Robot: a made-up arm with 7 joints.
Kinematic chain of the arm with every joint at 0, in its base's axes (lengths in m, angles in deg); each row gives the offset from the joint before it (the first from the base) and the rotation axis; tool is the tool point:
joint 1: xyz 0 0 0 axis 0 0.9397 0.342
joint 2: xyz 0 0 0 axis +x
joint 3: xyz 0 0 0 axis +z
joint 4: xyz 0.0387 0 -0.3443 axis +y
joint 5: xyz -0.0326 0 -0.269 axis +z
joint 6: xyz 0 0 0 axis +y
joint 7: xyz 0 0 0 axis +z
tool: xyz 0 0 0
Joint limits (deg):
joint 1: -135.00..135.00
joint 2: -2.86..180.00
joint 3: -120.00..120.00
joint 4: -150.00..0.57
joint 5: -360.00..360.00
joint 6: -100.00..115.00
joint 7: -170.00..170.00
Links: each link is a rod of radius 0.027 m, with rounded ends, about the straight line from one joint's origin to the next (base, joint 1, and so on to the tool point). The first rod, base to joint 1, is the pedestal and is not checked.
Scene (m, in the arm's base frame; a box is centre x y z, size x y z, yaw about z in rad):
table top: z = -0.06
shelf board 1: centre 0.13 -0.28 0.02 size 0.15 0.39 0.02 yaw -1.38
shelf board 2: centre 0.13 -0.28 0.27 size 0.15 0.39 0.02 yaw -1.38
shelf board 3: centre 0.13 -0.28 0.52 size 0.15 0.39 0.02 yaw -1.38
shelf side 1: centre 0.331 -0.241 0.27 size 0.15 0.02 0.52 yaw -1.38
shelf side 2: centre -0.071 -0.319 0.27 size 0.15 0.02 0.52 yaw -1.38
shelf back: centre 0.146 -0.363 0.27 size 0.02 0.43 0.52 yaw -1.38
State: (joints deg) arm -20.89 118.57 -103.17 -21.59 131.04 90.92 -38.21
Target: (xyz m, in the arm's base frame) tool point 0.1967 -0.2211 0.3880
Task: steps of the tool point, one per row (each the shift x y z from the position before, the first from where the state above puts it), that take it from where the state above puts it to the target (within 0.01 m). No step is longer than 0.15 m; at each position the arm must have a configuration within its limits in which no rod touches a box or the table.
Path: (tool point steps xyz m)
1: 0.0243 0.0091 -0.0454
2: 0.0431 -0.0009 -0.0341
3: 0.0553 -0.0129 -0.0170
4: 0.0590 -0.0256 0.0033
5: 0.0538 -0.0378 0.0237
6: 0.0401 -0.0484 0.0414
7: 0.0198 -0.0563 0.0533
8: -0.0043 -0.0606 0.0580
9: 0.0336 -0.1204 0.0710
10: 0.0070 -0.1296 0.0434
11: -0.0190 -0.1254 0.0181
12: -0.0412 -0.1101 -0.0024
13: -0.0566 -0.0875 -0.0161

